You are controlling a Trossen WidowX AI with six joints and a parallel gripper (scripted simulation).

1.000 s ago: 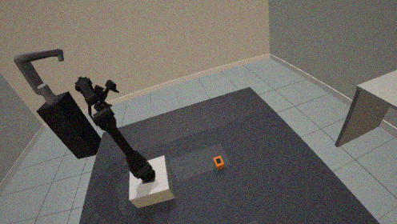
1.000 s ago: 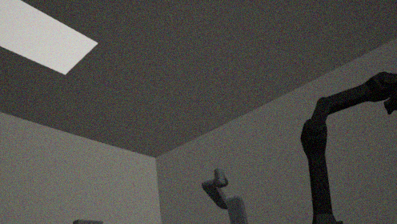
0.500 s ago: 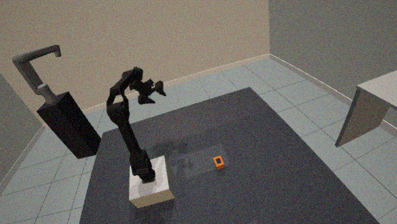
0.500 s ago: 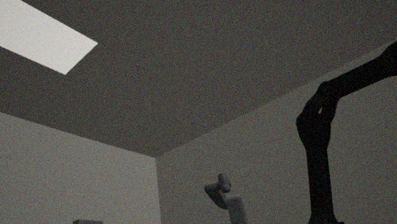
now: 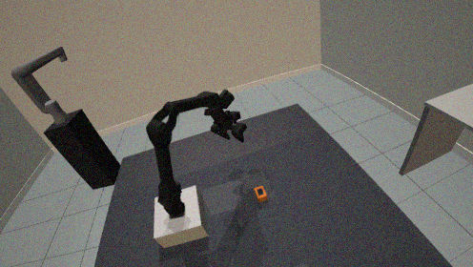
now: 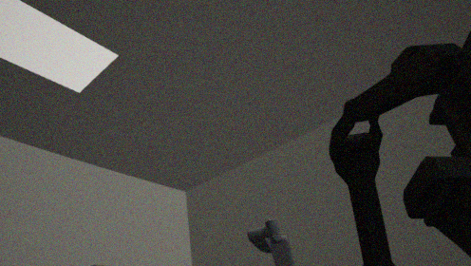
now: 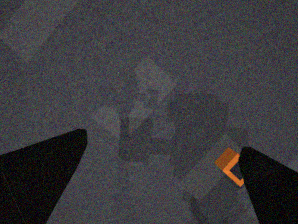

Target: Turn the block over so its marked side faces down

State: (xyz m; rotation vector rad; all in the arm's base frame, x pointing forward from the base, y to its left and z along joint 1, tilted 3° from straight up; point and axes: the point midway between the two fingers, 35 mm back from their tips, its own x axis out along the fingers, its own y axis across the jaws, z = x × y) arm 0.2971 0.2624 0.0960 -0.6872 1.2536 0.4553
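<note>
The orange block lies 210 mm to the right of my gripper tip, 160 mm below it and 50 mm ahead of it.
</note>
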